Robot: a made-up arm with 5 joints.
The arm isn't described. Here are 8 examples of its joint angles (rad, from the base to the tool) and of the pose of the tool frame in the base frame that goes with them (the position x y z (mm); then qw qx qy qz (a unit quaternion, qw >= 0)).
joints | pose
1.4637 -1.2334 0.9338 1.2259 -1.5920 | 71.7 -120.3 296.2 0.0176 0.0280 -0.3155 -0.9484
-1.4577 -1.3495 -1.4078 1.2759 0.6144 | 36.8 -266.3 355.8 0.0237 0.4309 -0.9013 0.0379
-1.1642 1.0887 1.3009 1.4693 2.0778 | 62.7 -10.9 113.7 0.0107 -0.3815 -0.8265 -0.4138
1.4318 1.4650 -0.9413 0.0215 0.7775 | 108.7 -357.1 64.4 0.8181 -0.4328 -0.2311 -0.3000
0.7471 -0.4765 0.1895 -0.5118 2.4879 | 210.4 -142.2 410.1 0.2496 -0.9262 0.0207 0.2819
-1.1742 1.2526 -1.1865 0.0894 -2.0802 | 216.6 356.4 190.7 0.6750 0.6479 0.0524 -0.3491
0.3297 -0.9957 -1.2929 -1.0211 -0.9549 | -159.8 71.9 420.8 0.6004 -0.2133 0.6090 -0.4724
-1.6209 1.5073 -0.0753 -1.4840 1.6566 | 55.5 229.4 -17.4 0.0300 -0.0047 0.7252 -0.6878
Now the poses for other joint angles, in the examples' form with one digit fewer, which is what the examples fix.
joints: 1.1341 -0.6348 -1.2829 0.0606 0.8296
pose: 14 95 529 0.140 0.809 0.570 -0.025
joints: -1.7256 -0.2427 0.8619 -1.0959 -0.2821
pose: 33 220 237 0.399 0.731 -0.441 0.334
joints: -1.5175 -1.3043 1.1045 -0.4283 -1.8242
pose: 74 129 325 0.447 0.884 0.111 -0.080
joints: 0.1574 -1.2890 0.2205 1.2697 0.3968
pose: 99 -10 421 0.771 -0.158 -0.612 0.074
